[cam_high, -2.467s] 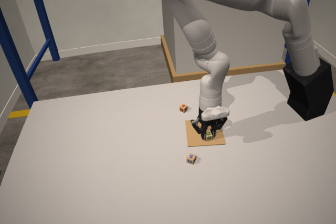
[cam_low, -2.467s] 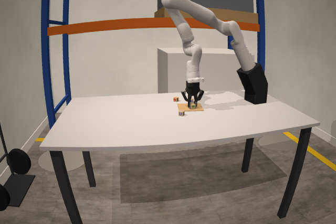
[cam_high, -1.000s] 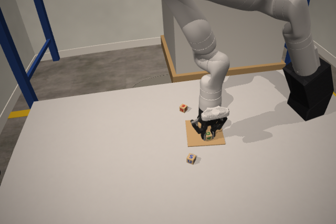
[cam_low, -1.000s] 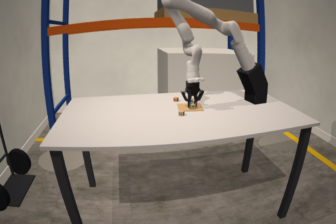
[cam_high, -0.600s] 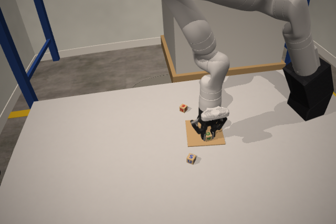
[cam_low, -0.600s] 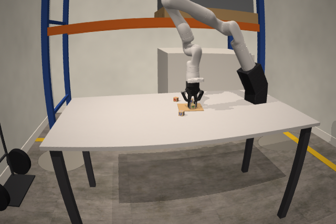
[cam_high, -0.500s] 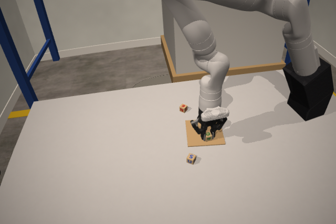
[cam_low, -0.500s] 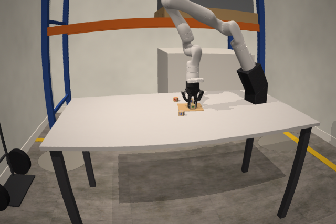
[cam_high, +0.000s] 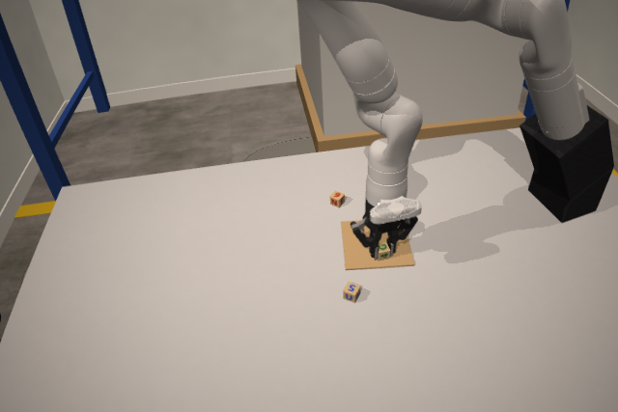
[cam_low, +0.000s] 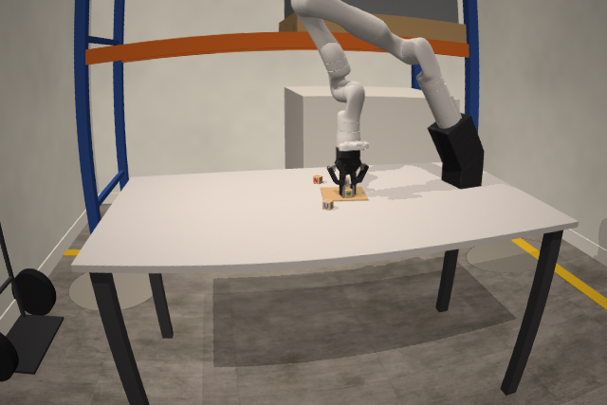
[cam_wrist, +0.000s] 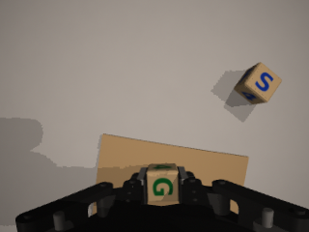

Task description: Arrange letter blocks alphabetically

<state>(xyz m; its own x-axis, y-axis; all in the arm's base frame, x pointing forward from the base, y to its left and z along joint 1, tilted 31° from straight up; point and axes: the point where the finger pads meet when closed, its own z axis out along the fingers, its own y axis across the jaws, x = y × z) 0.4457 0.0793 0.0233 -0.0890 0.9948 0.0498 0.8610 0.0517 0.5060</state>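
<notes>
The tan mat is 4 cm to the right of my hand and 2 cm below it. From my hand the other things lie so: block: 8 cm ahead, 9 cm to the left, 1 cm below.
</notes>
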